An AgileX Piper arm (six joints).
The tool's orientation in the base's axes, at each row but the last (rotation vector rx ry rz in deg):
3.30 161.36 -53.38
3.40 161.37 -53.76
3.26 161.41 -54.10
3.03 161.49 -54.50
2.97 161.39 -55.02
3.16 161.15 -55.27
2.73 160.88 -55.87
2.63 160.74 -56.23
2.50 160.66 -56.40
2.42 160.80 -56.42
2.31 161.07 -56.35
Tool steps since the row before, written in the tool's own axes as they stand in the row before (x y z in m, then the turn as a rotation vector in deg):
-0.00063 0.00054 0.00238 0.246 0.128 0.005
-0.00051 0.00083 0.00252 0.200 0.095 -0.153
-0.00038 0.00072 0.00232 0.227 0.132 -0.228
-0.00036 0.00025 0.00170 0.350 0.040 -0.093
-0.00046 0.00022 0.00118 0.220 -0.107 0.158
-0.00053 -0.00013 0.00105 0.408 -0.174 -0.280
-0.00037 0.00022 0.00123 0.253 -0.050 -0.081
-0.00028 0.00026 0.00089 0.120 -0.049 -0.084
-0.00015 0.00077 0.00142 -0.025 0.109 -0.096
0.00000 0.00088 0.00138 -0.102 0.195 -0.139
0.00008 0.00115 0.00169 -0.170 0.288 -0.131
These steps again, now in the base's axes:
0.00103 -0.00097 -0.00208 -0.230 0.095 -0.123
0.00096 -0.00083 -0.00238 -0.211 0.164 0.029
0.00078 -0.00081 -0.00218 -0.246 0.239 0.061
0.00062 -0.00082 -0.00142 -0.355 0.081 -0.010
0.00064 -0.00054 -0.00098 -0.203 -0.186 -0.095
0.00066 -0.00074 -0.00065 -0.458 0.026 0.254
0.00057 -0.00058 -0.00102 -0.266 0.004 0.050
0.00043 -0.00034 -0.00080 -0.135 0.011 0.075
0.00042 -0.00028 -0.00154 0.019 0.146 0.011
0.00028 -0.00017 -0.00160 0.096 0.242 0.003
0.00026 -0.00015 -0.00202 0.172 0.312 -0.049

